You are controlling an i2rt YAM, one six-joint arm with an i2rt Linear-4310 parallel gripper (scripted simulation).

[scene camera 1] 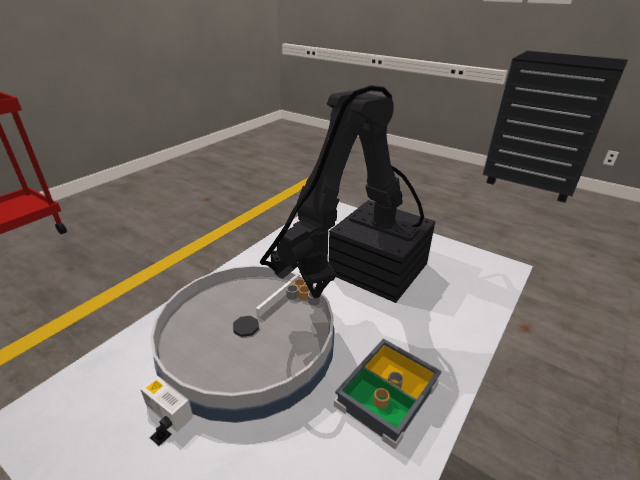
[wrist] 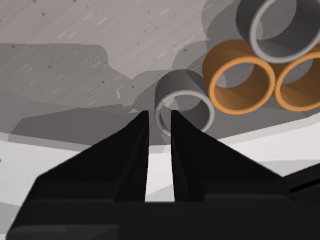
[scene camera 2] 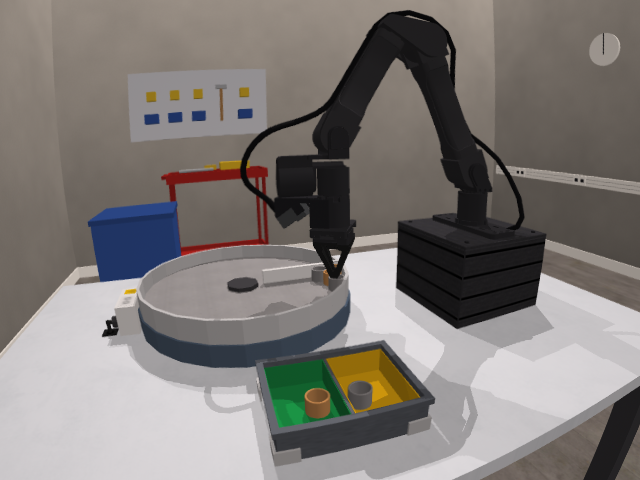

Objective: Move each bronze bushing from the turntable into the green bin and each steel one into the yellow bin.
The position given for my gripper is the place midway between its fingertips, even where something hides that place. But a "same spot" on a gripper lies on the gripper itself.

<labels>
my gripper: scene camera 1; wrist 160, 120; scene camera 2
green bin: scene camera 1 362, 388; scene camera 2 287, 384; not seen in the wrist view (out of frame)
yellow bin: scene camera 1; scene camera 2; not seen in the wrist view (out of frame)
same spot on my gripper: (scene camera 1: 320, 286) = (scene camera 2: 338, 263)
same spot on yellow bin: (scene camera 2: 389, 386) = (scene camera 1: 398, 366)
</labels>
